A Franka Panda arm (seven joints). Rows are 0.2 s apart.
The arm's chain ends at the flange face. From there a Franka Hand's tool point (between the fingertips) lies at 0.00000 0.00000 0.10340 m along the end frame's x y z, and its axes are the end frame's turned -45 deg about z.
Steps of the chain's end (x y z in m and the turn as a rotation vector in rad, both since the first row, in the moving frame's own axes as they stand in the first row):
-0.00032, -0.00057, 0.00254, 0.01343, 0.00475, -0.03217
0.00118, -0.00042, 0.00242, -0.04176, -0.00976, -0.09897
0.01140, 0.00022, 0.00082, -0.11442, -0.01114, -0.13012
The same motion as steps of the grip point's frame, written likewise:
0.00150, -0.00129, 0.00253, 0.00614, 0.01286, -0.03217
-0.00251, 0.00306, 0.00233, -0.02263, -0.03643, -0.09897
-0.00074, 0.01633, 0.00014, -0.07303, -0.08878, -0.13012

